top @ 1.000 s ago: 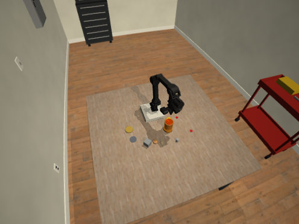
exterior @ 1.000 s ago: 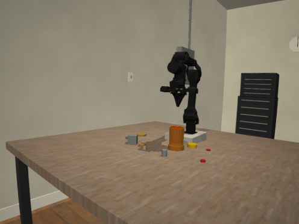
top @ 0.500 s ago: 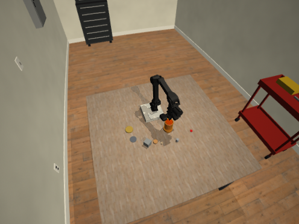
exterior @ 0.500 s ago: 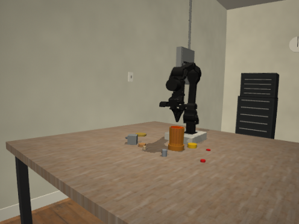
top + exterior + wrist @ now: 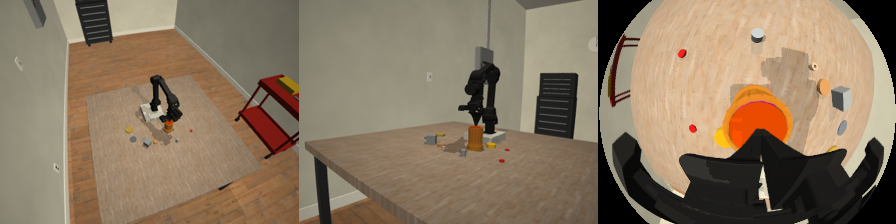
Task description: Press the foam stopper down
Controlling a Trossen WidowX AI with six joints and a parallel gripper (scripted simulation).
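The orange foam stopper is 50 mm below my hand. From my hand the other things lie so: small tan disc (150 mm to the right, 150 mm below, 100 mm ahead); then yellow disc (150 mm below, 90 mm behind, 40 mm to the left); then small grey cylinder (140 mm below, 140 mm ahead, 40 mm to the left).
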